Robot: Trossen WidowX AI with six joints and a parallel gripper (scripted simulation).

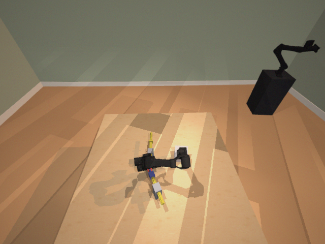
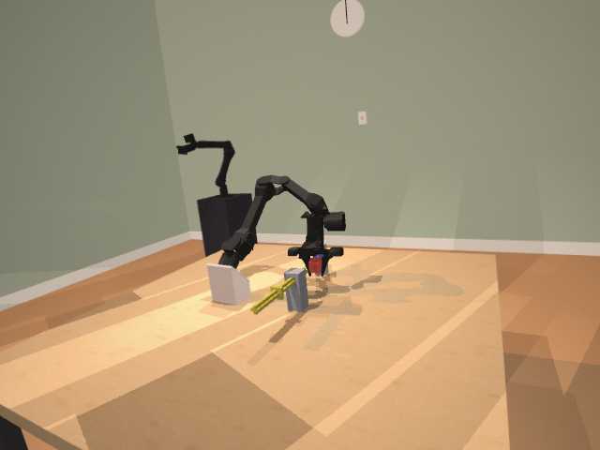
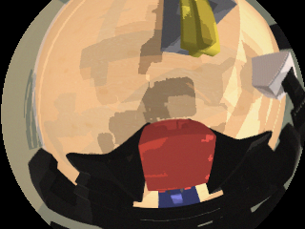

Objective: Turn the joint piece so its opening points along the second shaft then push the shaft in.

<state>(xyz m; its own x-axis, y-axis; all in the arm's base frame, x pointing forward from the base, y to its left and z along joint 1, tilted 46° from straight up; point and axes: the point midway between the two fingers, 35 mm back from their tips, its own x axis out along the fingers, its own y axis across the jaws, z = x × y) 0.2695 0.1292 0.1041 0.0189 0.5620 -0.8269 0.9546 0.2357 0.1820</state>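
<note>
My gripper tip is 4 cm below the red square joint piece and 1 cm to the right of it.
</note>
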